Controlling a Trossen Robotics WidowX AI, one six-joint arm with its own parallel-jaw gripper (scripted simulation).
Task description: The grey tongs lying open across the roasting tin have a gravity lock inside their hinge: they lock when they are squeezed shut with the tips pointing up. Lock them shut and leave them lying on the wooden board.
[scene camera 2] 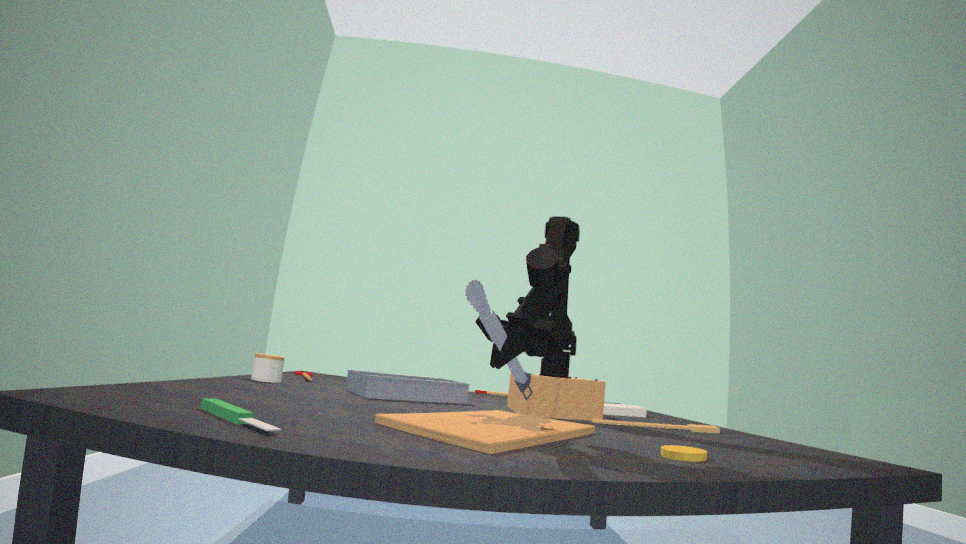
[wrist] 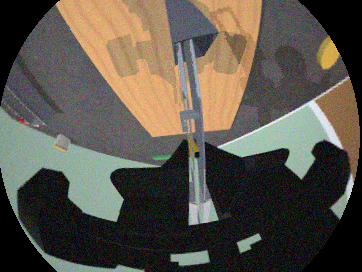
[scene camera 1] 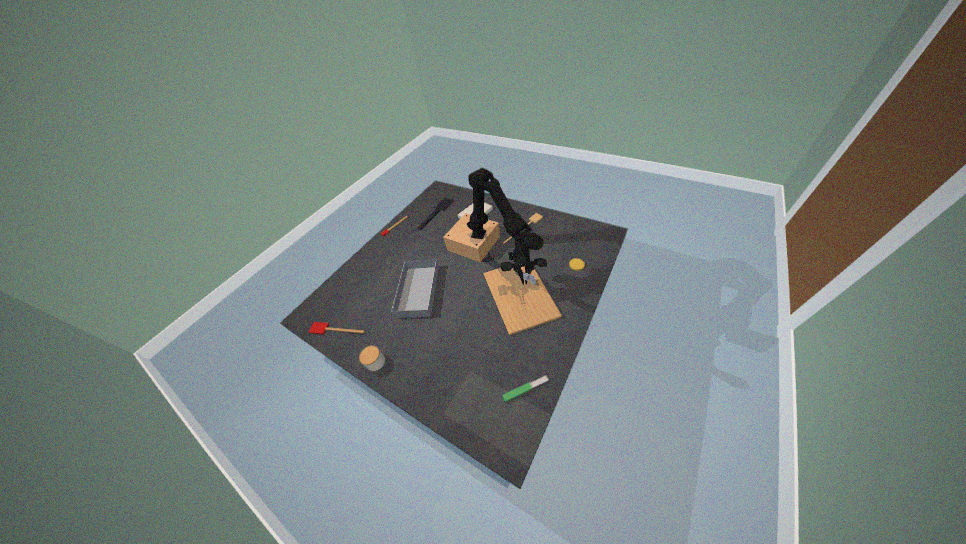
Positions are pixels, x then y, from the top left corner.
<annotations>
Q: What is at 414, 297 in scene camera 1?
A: A grey roasting tin.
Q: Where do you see a lidded jar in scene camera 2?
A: At 267, 368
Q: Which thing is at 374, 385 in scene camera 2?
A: A grey roasting tin.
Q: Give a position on a green-handled knife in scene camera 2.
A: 232, 413
</annotations>
